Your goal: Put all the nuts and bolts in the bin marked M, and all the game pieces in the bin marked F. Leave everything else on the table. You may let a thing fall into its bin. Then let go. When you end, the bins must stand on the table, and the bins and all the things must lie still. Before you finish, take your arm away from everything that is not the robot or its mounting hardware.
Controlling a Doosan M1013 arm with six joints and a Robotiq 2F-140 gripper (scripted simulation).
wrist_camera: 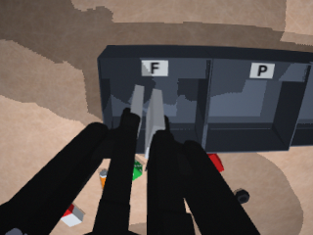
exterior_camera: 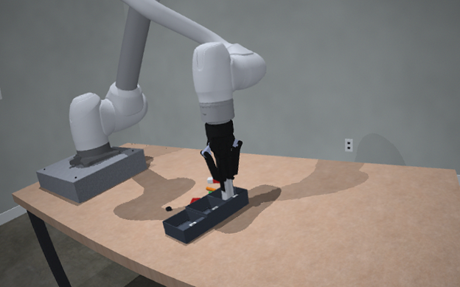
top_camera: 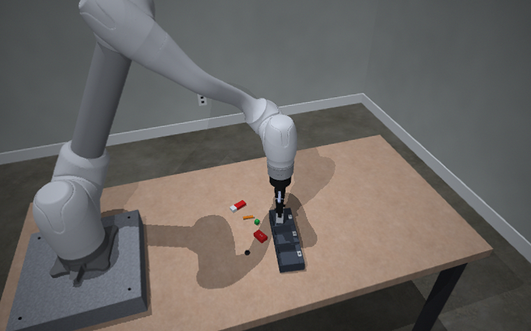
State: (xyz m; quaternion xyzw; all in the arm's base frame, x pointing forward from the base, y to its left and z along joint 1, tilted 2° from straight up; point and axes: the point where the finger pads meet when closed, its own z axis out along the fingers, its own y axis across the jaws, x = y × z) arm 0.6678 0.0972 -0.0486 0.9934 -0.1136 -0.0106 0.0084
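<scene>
The black nut is 140 mm behind my hand, 120 mm to the right of it and 50 mm below it. Also, from my hand: red block (90 mm behind, 50 mm to the right, 40 mm below); dark three-compartment bin (90 mm to the right, 30 mm below, 10 mm ahead); green die (90 mm behind, 40 mm below, 20 mm to the left).
</scene>
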